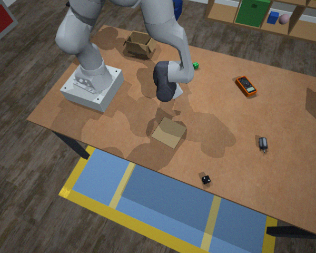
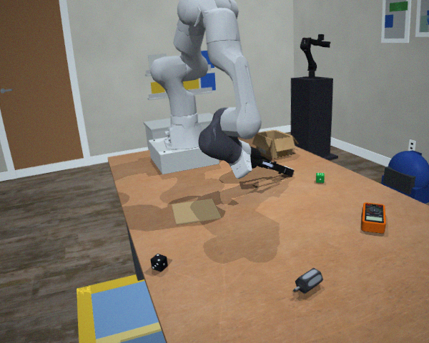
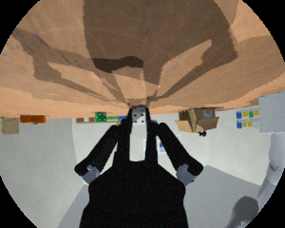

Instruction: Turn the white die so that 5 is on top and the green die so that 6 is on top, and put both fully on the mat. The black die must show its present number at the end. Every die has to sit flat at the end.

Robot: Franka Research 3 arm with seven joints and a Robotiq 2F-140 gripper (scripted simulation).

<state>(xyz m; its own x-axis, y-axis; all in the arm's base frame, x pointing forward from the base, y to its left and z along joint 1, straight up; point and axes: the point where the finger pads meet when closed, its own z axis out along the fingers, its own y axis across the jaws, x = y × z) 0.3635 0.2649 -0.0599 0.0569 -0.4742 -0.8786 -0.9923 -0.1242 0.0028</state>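
Right now the white die is 20 mm to the left of my hand and 10 mm below it. Round my hand: tan mat (100 mm ahead, 410 mm to the right, 30 mm below); then green die (110 mm ahead, 90 mm to the left, 10 mm below); then cardboard box (280 mm behind, 140 mm to the left, 20 mm above).
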